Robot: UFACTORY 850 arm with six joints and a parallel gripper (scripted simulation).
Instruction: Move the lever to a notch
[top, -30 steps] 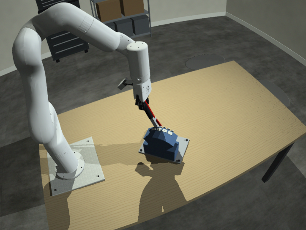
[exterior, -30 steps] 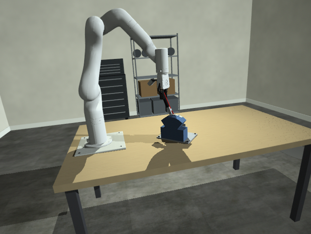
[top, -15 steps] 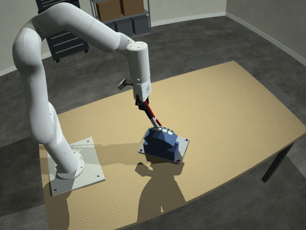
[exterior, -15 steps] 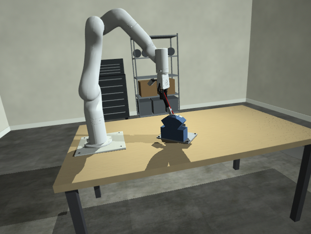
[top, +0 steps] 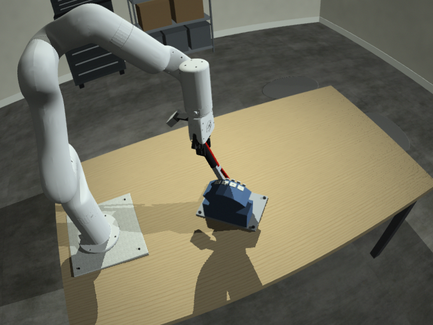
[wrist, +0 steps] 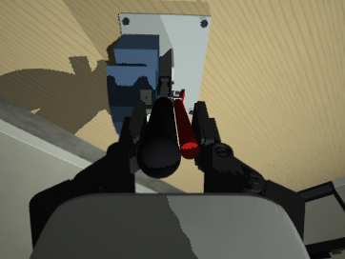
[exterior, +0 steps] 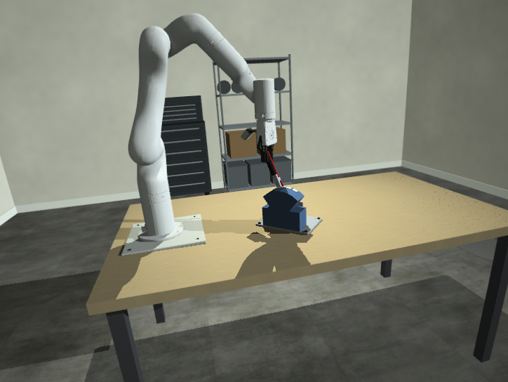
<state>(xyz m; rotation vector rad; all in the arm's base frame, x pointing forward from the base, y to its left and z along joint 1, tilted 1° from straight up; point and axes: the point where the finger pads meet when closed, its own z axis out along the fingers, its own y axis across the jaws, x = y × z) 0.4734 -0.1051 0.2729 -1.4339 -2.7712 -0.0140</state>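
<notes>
The red bar is 10 cm below my hand, 4 cm ahead of it and 3 cm to the right of it.
</notes>
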